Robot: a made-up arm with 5 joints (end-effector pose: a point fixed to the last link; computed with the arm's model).
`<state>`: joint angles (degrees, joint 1 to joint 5).
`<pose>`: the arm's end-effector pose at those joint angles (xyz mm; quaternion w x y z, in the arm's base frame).
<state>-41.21 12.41 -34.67 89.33 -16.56</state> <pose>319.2 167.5 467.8 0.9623 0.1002 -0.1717 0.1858</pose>
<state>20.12 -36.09 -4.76 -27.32 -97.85</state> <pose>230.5 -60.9 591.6 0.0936 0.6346 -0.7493 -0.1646</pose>
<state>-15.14 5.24 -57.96 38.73 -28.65</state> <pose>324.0 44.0 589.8 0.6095 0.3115 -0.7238 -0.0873</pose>
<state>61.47 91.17 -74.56 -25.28 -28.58</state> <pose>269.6 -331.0 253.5 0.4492 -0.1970 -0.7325 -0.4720</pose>
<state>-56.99 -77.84 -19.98 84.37 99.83</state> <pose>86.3 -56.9 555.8 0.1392 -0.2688 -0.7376 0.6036</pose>
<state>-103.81 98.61 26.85 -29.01 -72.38</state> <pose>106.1 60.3 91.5 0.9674 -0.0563 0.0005 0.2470</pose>
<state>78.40 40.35 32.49 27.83 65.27</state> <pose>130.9 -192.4 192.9 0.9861 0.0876 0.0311 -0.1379</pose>
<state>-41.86 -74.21 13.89 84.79 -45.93</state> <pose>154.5 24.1 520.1 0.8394 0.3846 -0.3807 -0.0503</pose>
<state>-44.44 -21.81 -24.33 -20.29 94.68</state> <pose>228.4 99.7 610.1 0.0760 -0.3939 -0.8962 0.1896</pose>
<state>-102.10 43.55 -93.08 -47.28 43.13</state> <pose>67.9 247.1 563.7 0.0191 -0.5123 0.8567 0.0562</pose>
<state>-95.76 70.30 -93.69 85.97 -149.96</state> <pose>86.3 339.8 373.9 0.8538 0.1959 0.1334 -0.4635</pose>
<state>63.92 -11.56 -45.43 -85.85 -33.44</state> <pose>139.4 -100.7 618.0 0.2856 0.2143 0.8695 -0.3412</pose>
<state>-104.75 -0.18 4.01 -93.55 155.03</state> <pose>57.6 240.9 477.5 0.0015 0.4027 0.9153 -0.0019</pose>
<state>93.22 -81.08 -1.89 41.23 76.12</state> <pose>93.2 26.7 568.8 0.4027 -0.9063 -0.1069 -0.0706</pose>
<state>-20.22 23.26 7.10 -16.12 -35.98</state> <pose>400.7 93.2 329.8 0.7790 0.3023 -0.5344 -0.1272</pose>
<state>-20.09 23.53 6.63 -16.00 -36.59</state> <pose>401.7 92.8 330.0 0.7777 0.3048 -0.5336 -0.1322</pose>
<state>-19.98 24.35 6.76 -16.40 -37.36</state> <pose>401.8 92.2 326.1 0.7796 0.3060 -0.5286 -0.1386</pose>
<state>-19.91 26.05 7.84 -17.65 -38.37</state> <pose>400.3 91.3 315.5 0.7862 0.3049 -0.5169 -0.1475</pose>
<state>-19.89 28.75 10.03 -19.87 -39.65</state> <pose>396.2 89.6 297.7 0.7980 0.3008 -0.4974 -0.1591</pose>
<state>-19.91 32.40 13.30 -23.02 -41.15</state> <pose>388.0 86.8 273.8 0.8141 0.2931 -0.4704 -0.1733</pose>
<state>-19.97 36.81 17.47 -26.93 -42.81</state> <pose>374.6 82.2 246.5 0.8330 0.2815 -0.4371 -0.1895</pose>
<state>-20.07 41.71 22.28 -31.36 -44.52</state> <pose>355.7 75.9 218.9 0.8526 0.2662 -0.3994 -0.2066</pose>
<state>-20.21 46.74 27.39 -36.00 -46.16</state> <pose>332.5 68.0 194.6 0.8712 0.2482 -0.3601 -0.2232</pose>
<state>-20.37 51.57 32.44 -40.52 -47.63</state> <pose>307.4 59.4 175.8 0.8873 0.2287 -0.3219 -0.2382</pose>
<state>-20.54 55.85 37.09 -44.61 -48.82</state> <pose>283.1 51.0 163.2 0.9005 0.2094 -0.2875 -0.2503</pose>
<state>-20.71 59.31 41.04 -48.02 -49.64</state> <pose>262.4 43.7 156.1 0.9104 0.1923 -0.2593 -0.2586</pose>
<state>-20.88 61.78 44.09 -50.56 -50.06</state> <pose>246.8 38.3 152.8 0.9176 0.1789 -0.2385 -0.2629</pose>
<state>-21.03 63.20 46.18 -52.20 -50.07</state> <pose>236.9 34.9 151.9 0.9225 0.1698 -0.2258 -0.2630</pose>
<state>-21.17 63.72 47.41 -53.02 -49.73</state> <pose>231.9 33.3 152.1 0.9258 0.1647 -0.2198 -0.2598</pose>
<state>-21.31 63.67 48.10 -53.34 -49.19</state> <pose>229.9 32.8 152.8 0.9280 0.1624 -0.2183 -0.2545</pose>
